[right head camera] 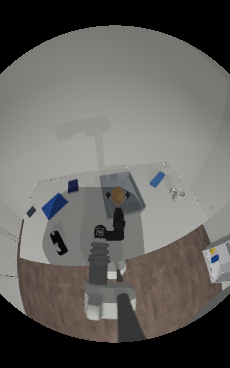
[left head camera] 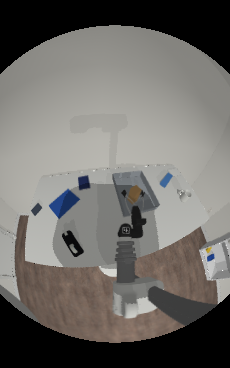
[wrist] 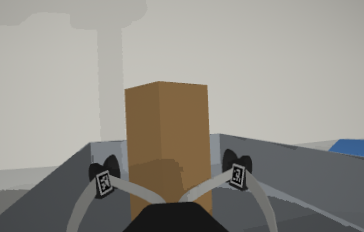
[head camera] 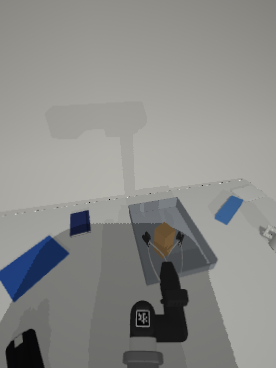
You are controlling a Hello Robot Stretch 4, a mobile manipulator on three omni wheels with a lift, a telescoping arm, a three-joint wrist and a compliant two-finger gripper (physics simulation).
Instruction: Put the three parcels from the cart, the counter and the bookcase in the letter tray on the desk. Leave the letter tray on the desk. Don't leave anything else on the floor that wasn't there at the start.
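Frame: origin at the robot's base, x right, y ahead, z up, level; millimetres.
Seen in the pictures: robot's base, link origin: (right head camera: 110, 263).
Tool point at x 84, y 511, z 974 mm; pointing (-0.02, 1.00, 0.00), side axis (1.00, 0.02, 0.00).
Observation:
Offsets run from my tool point to a thing's top centre. Level surfaces: height alone.
A brown parcel {dx -2, dy -34, dz +81 mm} (head camera: 164, 232) (left head camera: 135, 192) (right head camera: 118, 193) (wrist: 170, 125) stands upright inside the grey letter tray {dx +14, dy +31, dz +14 mm} (head camera: 198, 239) (left head camera: 153, 198) (right head camera: 137, 197) (wrist: 280, 170), on the desk {dz -51 mm} (head camera: 65, 320) (left head camera: 37, 245) (right head camera: 35, 245). My gripper (head camera: 163, 238) (left head camera: 133, 193) (right head camera: 118, 195) (wrist: 170, 171) is open, with one finger on each side of the parcel. The wrist view shows a gap between each fingertip and the parcel. The parcel's base is hidden by the gripper body in the wrist view. No second or third parcel shows in the tray.
On the desk left of the tray are a large blue object {dx -501, dy -94, dz -43 mm} (head camera: 37, 265), a dark blue box {dx -384, dy +110, dz -39 mm} (head camera: 80, 223) and a black object {dx -372, dy -367, dz +18 mm} (head camera: 25, 350). Right of it are a blue block {dx +363, dy +189, dz -21 mm} (head camera: 229, 210) and a white mug {dx +470, dy -12, dz +35 mm} (left head camera: 185, 194) (right head camera: 177, 194). A white unit (left head camera: 216, 270) stands at the far right.

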